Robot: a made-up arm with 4 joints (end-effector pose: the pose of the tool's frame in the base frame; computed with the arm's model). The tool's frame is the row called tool.
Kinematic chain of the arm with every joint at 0, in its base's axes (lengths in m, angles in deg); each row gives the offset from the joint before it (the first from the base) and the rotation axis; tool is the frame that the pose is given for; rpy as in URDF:
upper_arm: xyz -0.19 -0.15 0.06 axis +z
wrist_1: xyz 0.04 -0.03 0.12 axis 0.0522 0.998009 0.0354
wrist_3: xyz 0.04 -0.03 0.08 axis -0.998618 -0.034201 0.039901
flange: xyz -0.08 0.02 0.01 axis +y
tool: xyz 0 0.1 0.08 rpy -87.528 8.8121 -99.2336
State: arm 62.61 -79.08 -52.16 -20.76
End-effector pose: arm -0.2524 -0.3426 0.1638 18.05 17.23 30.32
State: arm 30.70 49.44 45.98 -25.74
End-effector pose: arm -0.2060 -0.0749 0.2783 -111.20 -20.93 -34.21
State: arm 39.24 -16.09 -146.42 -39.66
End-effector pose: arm -0.1162 -0.3512 0.2538 121.97 22.14 128.18
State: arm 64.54 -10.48 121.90 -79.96
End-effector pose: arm -0.1157 -0.2644 0.1303 167.21 -67.61 161.36
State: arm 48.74 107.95 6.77 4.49
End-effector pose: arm -0.1060 0.0440 0.1749 161.57 -3.99 -41.70
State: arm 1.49 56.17 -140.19 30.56
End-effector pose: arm -0.0568 -0.3526 0.2192 127.09 1.35 130.99
